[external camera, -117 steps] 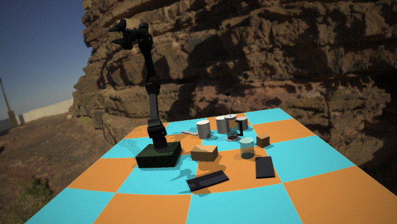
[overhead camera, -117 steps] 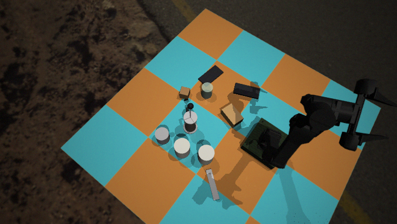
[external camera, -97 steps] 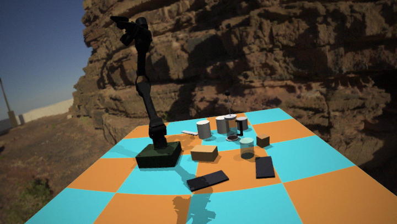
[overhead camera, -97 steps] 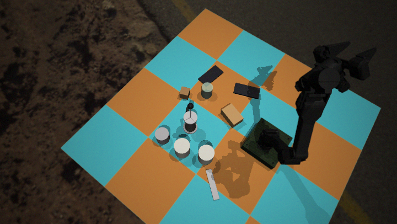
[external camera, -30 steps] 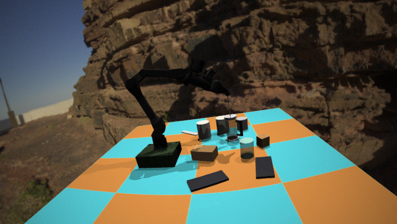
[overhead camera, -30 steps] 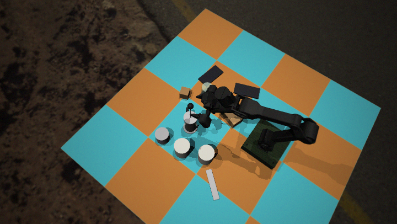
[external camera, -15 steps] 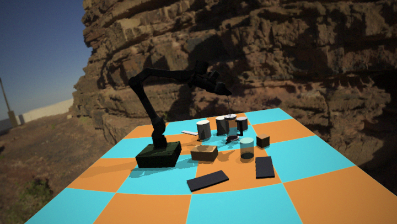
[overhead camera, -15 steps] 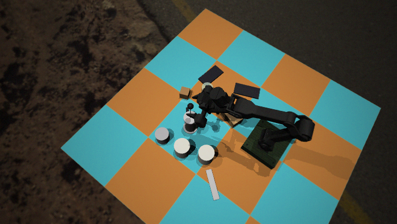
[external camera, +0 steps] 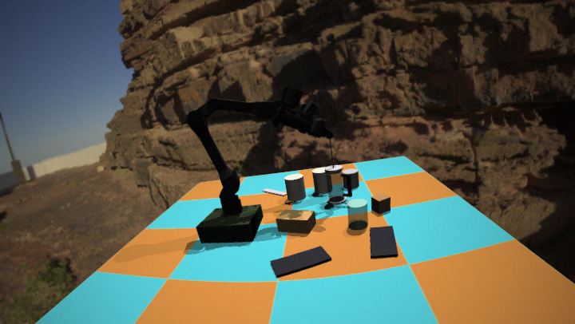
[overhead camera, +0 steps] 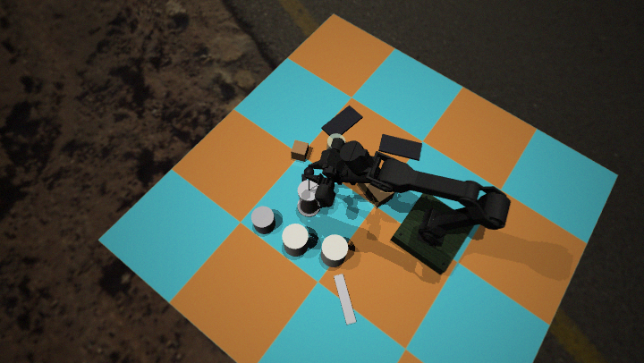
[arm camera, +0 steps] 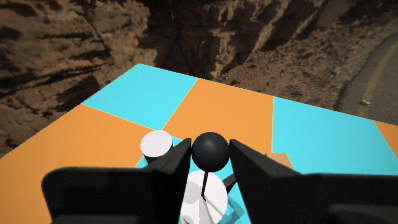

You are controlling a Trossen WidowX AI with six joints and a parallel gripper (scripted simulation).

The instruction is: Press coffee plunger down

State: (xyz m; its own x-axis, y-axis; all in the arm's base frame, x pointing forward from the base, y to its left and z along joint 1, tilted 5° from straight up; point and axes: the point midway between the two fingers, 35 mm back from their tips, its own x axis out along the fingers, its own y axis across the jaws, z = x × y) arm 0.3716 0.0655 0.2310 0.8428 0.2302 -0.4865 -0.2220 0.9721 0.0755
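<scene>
My gripper tip is now 10 mm to the left of the coffee press and 130 mm above it. The rest, counted from my gripper tip: brown cube 120 mm ahead, 160 mm to the right, 240 mm below; then white strip 260 mm behind, 210 mm to the left, 260 mm below; then cardboard box 180 mm behind, 170 mm to the right, 240 mm below.
</scene>
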